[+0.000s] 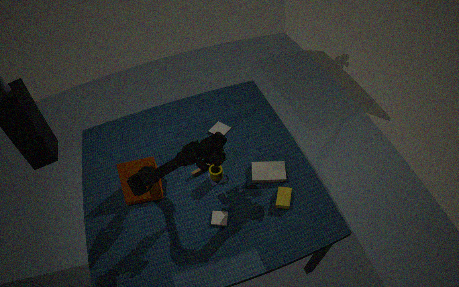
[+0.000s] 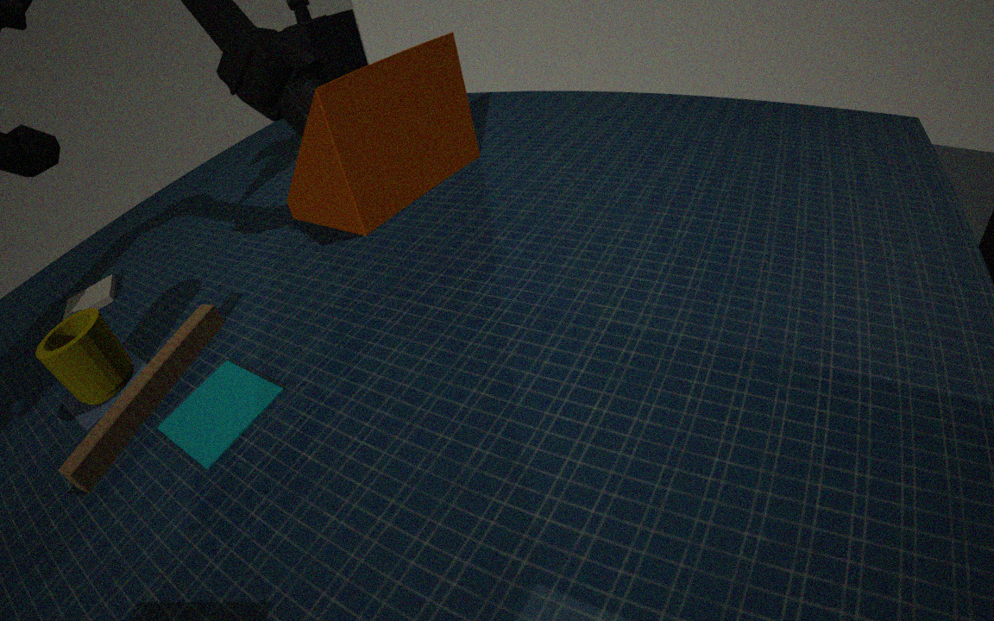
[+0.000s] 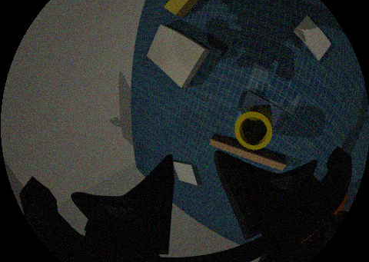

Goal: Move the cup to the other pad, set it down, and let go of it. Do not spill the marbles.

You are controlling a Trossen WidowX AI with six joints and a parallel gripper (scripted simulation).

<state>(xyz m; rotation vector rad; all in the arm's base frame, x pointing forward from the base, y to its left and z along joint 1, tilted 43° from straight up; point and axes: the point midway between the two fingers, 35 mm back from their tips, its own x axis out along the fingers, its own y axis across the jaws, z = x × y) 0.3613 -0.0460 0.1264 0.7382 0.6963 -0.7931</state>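
The yellow cup lies 40 mm behind my gripper tip, 20 mm to the left of it and 170 mm below it. Also, from my gripper tip: wooden bar (50 mm behind, 100 mm to the left, 210 mm below); cyan pad (60 mm behind, 190 mm to the left, 220 mm below).
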